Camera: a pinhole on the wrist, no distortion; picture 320 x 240 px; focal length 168.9 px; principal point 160.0 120.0 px. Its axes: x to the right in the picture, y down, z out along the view. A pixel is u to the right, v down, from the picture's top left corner.
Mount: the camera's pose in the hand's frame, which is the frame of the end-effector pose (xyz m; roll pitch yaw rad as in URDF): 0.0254 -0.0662 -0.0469 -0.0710 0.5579 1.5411
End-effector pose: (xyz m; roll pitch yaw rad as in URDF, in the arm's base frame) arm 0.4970 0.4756 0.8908 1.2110 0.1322 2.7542
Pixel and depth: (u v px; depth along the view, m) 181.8 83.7 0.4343
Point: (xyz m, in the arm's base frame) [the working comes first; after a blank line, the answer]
In the camera's frame: 0.0561 -0.0933 0.4343

0.4485 0.7145 1.1786
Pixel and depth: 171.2 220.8 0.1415
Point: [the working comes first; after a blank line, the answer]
In the camera's frame: 0.0094 0.0844 0.1415

0.5735 0.5017 0.9364
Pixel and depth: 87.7 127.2 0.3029
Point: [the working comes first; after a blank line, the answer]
In the camera's frame: -0.1297 0.0129 0.3029

0.5939 0.7224 0.9740
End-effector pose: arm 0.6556 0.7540 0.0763 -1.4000 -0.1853 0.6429
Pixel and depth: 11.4 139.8 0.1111
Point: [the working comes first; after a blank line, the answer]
In the camera's frame: -0.0977 0.0130 0.1111

0.5943 0.8096 0.1809
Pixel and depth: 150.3 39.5 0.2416
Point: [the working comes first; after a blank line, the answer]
In the camera's frame: -0.0139 -0.1151 0.2416

0.6516 0.9734 0.0790
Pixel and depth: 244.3 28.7 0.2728
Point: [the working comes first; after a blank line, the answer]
In the camera's frame: 0.1362 -0.1475 0.2728

0.7163 0.9896 -0.0627
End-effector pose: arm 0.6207 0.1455 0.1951 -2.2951 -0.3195 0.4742
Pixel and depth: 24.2 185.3 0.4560
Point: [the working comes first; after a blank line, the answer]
In the camera's frame: -0.3666 0.1763 0.4560

0.3125 0.5291 -0.0944
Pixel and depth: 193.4 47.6 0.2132
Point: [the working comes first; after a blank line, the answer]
In the camera's frame: 0.0422 -0.0914 0.2132

0.7345 0.2401 0.0958
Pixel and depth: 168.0 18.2 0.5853
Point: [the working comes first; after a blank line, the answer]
In the camera's frame: 0.0277 -0.3528 0.5853

0.9798 0.5115 -0.1746
